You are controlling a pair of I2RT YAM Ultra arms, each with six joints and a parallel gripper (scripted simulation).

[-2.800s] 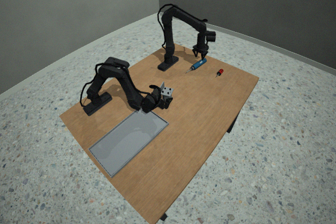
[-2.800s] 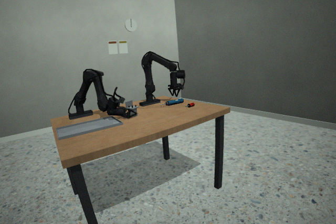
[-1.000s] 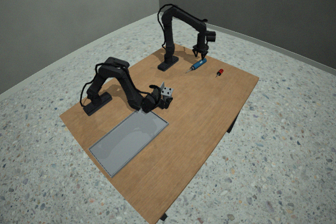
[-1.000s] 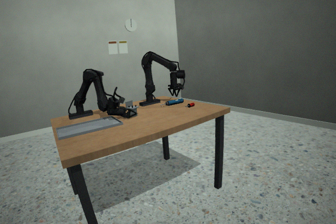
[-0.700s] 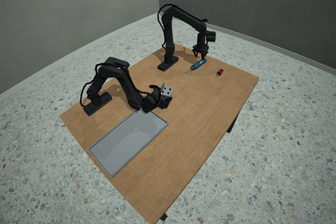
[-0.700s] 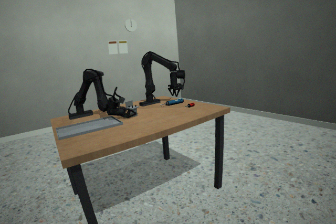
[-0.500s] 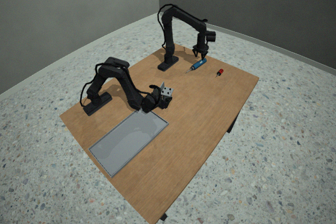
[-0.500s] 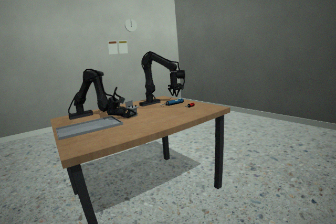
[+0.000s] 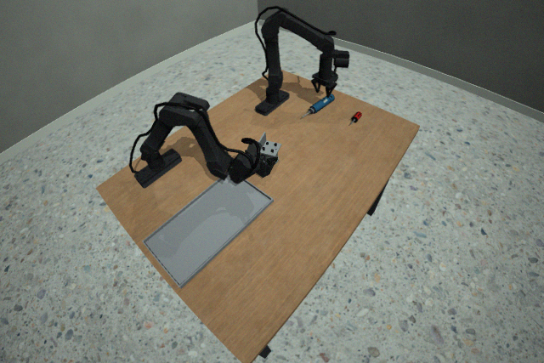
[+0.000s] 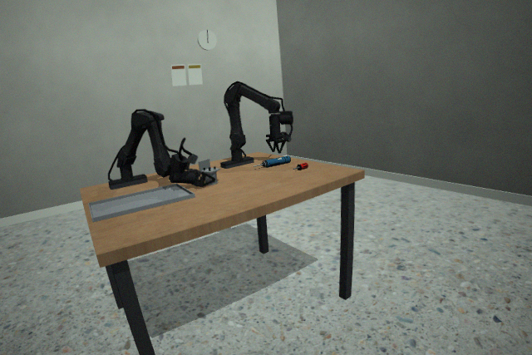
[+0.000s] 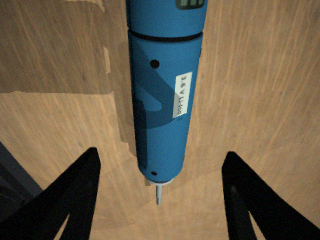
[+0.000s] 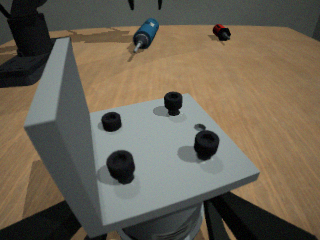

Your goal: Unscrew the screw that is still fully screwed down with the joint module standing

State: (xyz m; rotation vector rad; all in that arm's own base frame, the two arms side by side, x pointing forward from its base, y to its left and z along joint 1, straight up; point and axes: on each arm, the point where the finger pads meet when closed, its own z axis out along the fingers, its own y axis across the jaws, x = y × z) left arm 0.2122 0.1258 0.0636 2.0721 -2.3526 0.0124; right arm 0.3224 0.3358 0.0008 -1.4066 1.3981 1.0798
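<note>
Now: the joint module 1 cm above my right hand. Round my right hand: grey L-shaped bracket 5 cm above; flat grey tray 7 cm ahead, 35 cm to the right, 2 cm below; screw 2 cm behind, 1 cm to the left, 4 cm above.
</note>
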